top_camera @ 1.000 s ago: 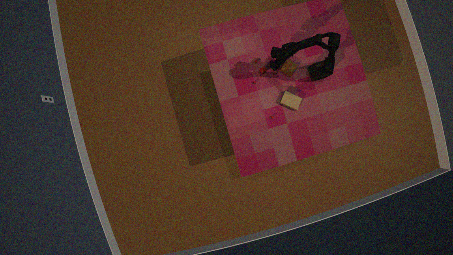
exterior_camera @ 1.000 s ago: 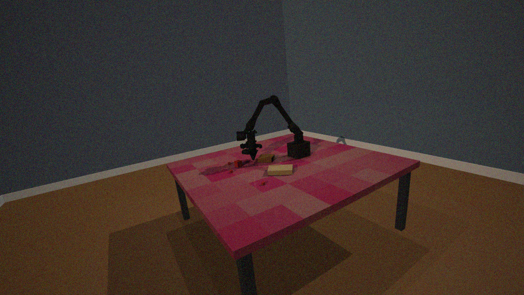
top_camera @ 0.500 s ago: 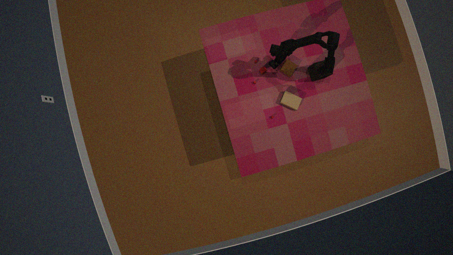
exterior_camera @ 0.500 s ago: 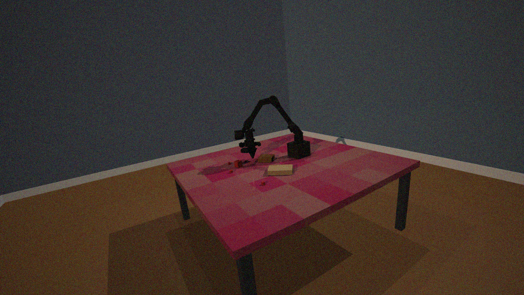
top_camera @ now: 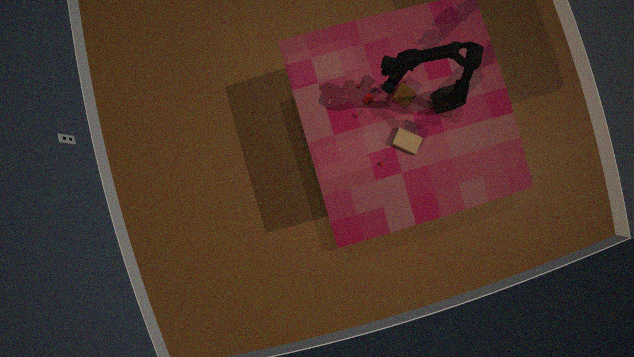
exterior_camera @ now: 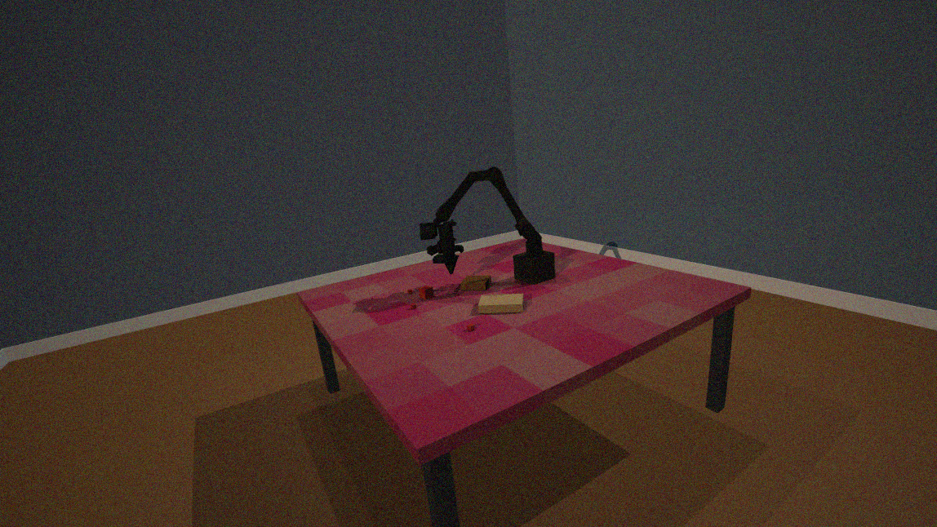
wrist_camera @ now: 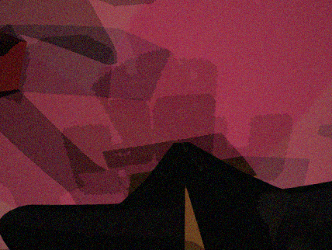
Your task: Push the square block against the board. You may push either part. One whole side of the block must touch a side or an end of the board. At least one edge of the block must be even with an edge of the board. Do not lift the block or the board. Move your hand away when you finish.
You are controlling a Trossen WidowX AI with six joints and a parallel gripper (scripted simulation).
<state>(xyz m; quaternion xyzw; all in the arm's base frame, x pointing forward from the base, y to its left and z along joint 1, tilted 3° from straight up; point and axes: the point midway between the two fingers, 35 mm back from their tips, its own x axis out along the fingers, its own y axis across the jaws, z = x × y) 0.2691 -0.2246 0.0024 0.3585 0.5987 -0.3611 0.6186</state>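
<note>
Now: the darker tan square block 60 mm behind my gripper tip, 80 mm to the left of it and 40 mm below it. Also, from my gripper tip: board (40 mm ahead, 330 mm to the left, 40 mm below); red cube (140 mm ahead, 10 mm to the left, 40 mm below).
</note>
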